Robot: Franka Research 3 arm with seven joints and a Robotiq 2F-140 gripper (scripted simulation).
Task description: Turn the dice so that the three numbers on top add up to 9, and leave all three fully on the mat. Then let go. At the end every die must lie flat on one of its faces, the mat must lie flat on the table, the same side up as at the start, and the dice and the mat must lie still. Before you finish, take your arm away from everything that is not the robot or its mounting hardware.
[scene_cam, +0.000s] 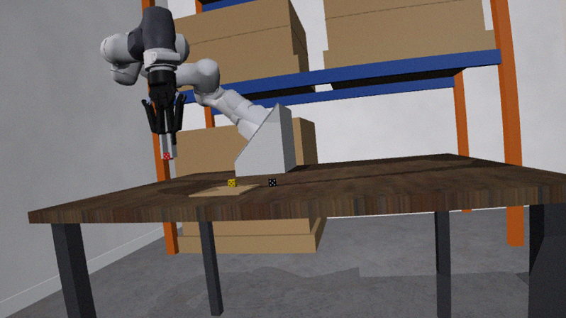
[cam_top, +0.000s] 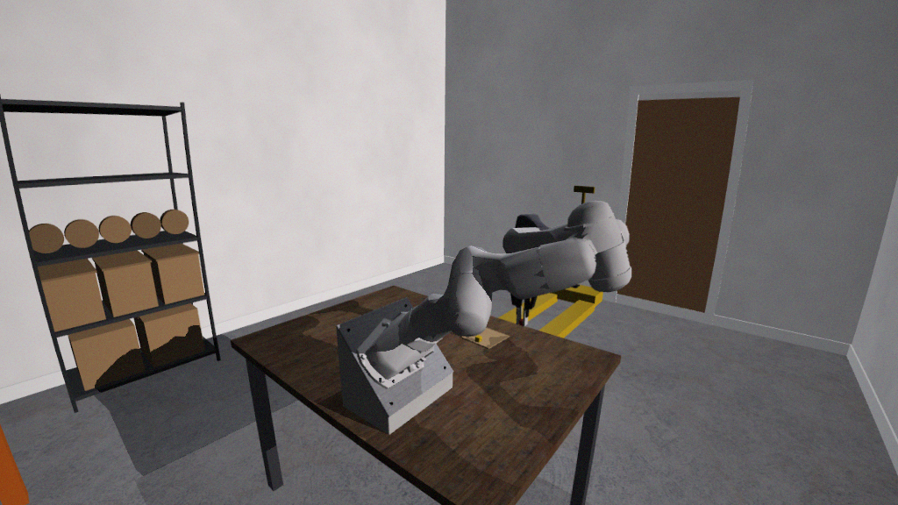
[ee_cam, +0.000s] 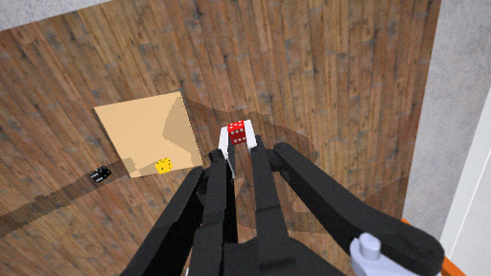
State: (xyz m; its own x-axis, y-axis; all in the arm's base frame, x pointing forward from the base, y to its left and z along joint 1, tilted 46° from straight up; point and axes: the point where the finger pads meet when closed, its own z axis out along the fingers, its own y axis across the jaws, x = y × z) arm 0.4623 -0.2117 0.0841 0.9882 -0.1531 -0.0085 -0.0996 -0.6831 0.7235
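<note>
Right now my hand is 3 cm above the red die. From my hand the other things lie so: yellow die (4 cm behind, 16 cm to the left, 12 cm below); black die (1 cm behind, 28 cm to the left, 12 cm below); tan mat (1 cm ahead, 15 cm to the left, 13 cm below).
</note>
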